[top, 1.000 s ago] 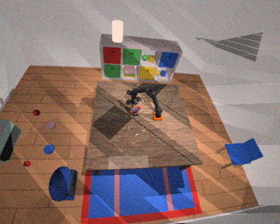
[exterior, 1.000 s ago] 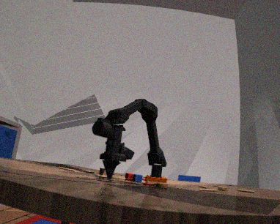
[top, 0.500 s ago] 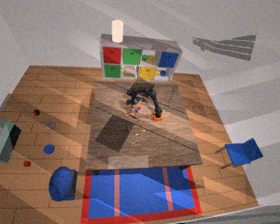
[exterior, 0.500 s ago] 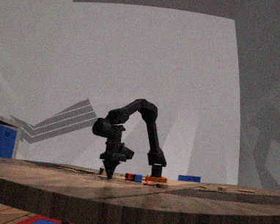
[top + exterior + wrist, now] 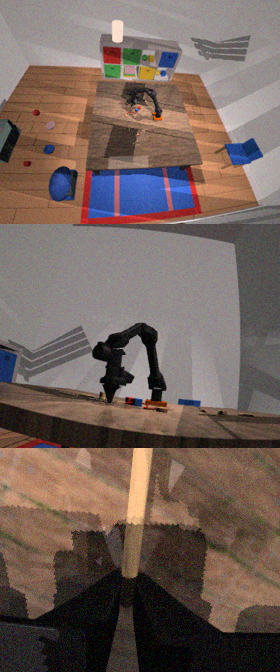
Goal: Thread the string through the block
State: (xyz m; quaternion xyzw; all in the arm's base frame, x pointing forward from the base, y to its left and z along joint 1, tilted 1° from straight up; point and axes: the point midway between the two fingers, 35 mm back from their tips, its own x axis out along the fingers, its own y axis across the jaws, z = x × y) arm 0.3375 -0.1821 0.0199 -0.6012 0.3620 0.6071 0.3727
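Now: gripper tip 2 cm past the thin pale wooden stick, 4 cm to the right of it and 1 cm below it. From my gripper tip the other things lie so: tan wooden cylinder: 19 cm behind, 8 cm to the right, 2 cm above; blue block: 5 cm behind, 11 cm to the left, 2 cm above; red block: 8 cm behind, 7 cm to the left, 2 cm above.
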